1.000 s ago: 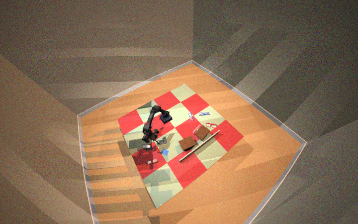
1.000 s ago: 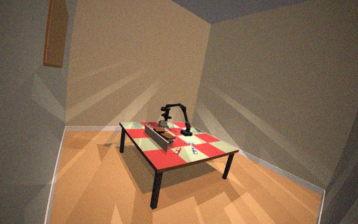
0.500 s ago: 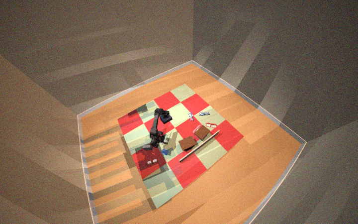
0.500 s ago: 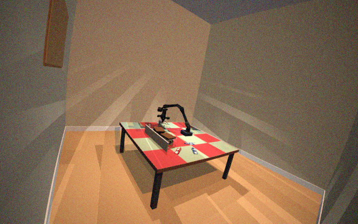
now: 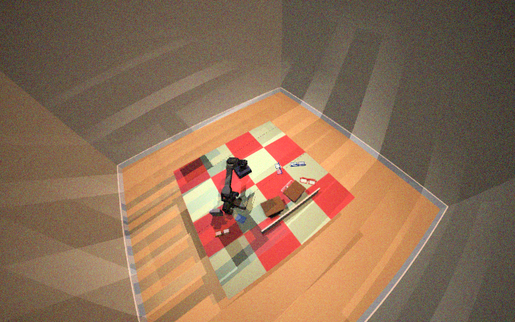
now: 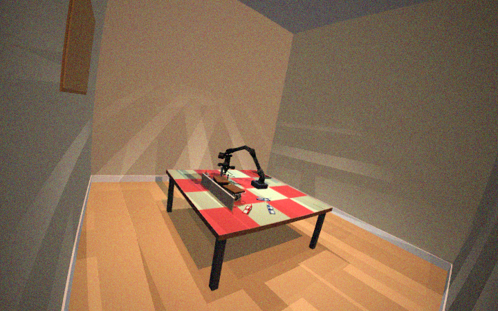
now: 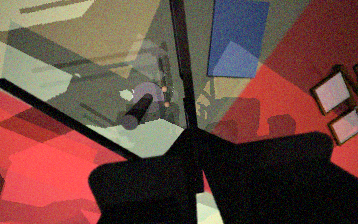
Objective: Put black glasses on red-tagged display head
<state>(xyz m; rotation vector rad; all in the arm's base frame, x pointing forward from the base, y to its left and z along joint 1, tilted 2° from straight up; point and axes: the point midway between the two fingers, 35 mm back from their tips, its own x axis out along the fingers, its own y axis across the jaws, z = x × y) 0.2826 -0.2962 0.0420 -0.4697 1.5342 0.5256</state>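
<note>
The blue square is 100 mm ahead of my gripper tip, 10 mm to the right of it and 70 mm below it. Round my gripper tip: long pale board 330 mm ahead, 350 mm to the left, 20 mm below; grey object 60 mm behind, 150 mm to the right, 20 mm below.
</note>
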